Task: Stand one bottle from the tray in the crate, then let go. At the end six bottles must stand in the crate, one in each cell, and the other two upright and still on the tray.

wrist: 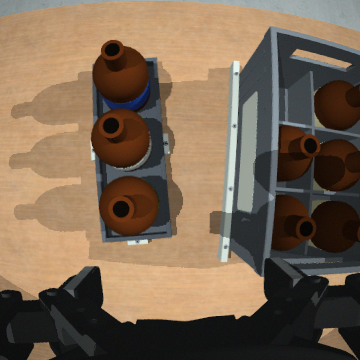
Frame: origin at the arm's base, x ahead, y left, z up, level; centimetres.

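Seen in the pictures: gripper, between the fingertips: (pixel 182 281).
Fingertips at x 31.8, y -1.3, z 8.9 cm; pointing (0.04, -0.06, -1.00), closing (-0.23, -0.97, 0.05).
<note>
Offsets run from my fingertips to a thing's middle. "*": to the spot under its first point. Level surfaces: height alone.
My gripper (pixel 182 281) is open, with its two fingers wide apart at the bottom of the wrist view. Three brown bottles stand upright in a row on the narrow grey tray @[* dx +1.5, dy +0.2, dz -30.1 cm] (pixel 164 212): the far bottle @[dx +21.1, dy +1.0, dz -22.4 cm] (pixel 122 75) with a blue label, the middle bottle @[dx +12.6, dy +3.0, dz -22.4 cm] (pixel 120 140) with a whitish label, and the near bottle @[dx +4.2, dy +4.2, dz -22.4 cm] (pixel 131 190). The grey crate @[dx +3.4, dy -20.8, dz -21.9 cm] (pixel 274 115) is at the right, cut off by the view's edge. Several brown bottles show in its cells, among them a left-column middle bottle @[dx +5.1, dy -17.1, dz -22.1 cm] (pixel 290 150) and a left-column near bottle @[dx -3.4, dy -14.0, dz -22.1 cm] (pixel 287 220). The far left cell shows no bottle.
A pale strip @[* dx +5.6, dy -10.9, dz -27.6 cm] (pixel 230 165) with screws runs along the crate's left side on the wooden table @[dz -30.6 cm] (pixel 197 110). Small pale brackets sit at the tray's sides and near end. The crate's walls stand tall, with a handle slot in the far wall. Bottle shadows fall to the left.
</note>
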